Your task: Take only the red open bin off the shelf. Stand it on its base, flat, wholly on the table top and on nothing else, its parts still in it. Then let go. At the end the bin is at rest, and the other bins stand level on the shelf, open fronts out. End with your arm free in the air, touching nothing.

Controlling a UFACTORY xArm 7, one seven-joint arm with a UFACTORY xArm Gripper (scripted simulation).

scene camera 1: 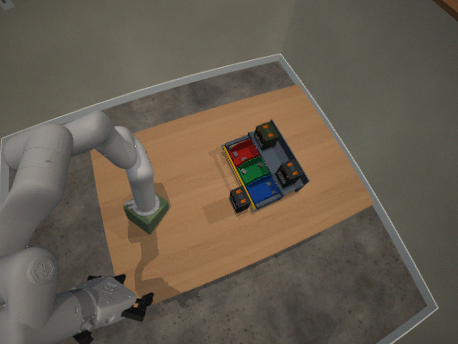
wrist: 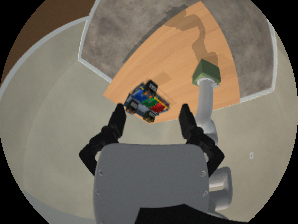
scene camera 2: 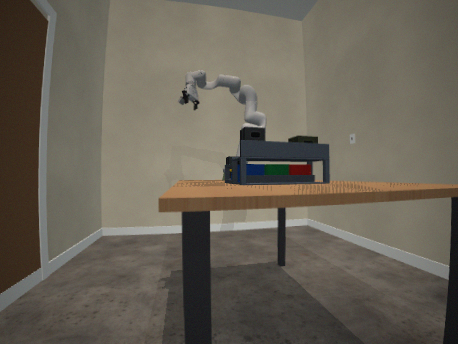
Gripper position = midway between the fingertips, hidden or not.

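Note:
You can see my gripper [scene camera 1: 137,288] from the scene, and it's visible from the wrist too, my gripper [wrist: 152,110].

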